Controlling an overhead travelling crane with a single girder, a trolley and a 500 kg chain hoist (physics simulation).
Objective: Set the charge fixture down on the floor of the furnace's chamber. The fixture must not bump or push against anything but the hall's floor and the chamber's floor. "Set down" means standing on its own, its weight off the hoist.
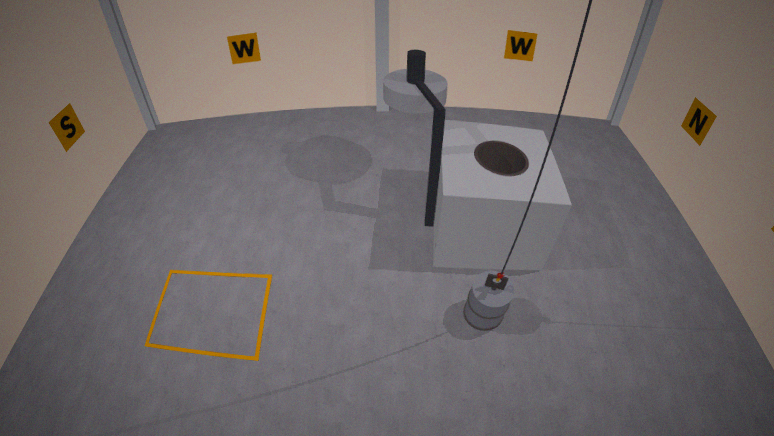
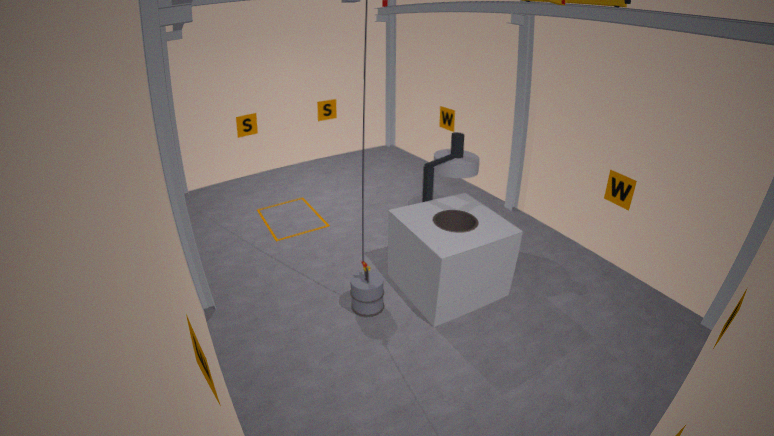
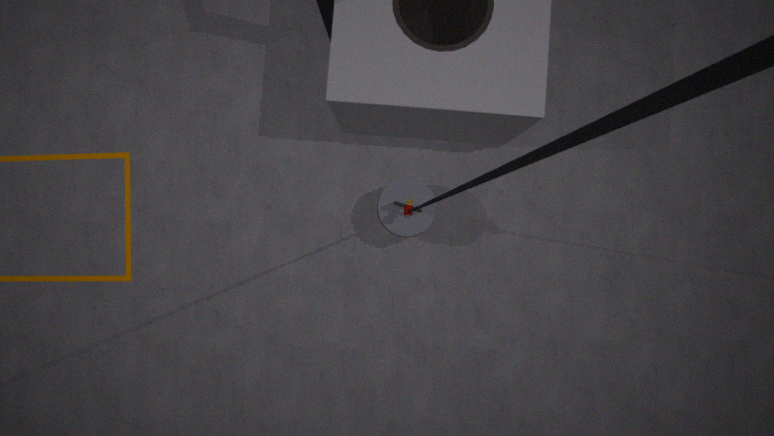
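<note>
The charge fixture (image 1: 487,309) (image 2: 367,298) (image 3: 408,227), a grey banded drum with a dark lifting plate, is upright in front of the furnace (image 1: 490,232) (image 2: 414,259) (image 3: 379,75). Its base is at or very near the hall floor; contact cannot be told for sure. My hook (image 1: 497,280) (image 2: 366,267) (image 3: 408,204), yellow under a red block, is at the lifting plate and looks engaged. The red block sits low and tilted over the plate. The round chamber opening (image 1: 501,158) (image 2: 455,220) (image 3: 444,21) is in the furnace's top, uncovered; the chamber floor is too dark to make out.
A round grey lid (image 1: 414,100) (image 2: 460,166) hangs from a black swing arm (image 1: 434,162) (image 2: 427,184) (image 3: 326,16) beside the furnace, higher than its top. An orange square outline (image 1: 264,314) (image 2: 303,232) (image 3: 128,216) is marked on the floor on the S side.
</note>
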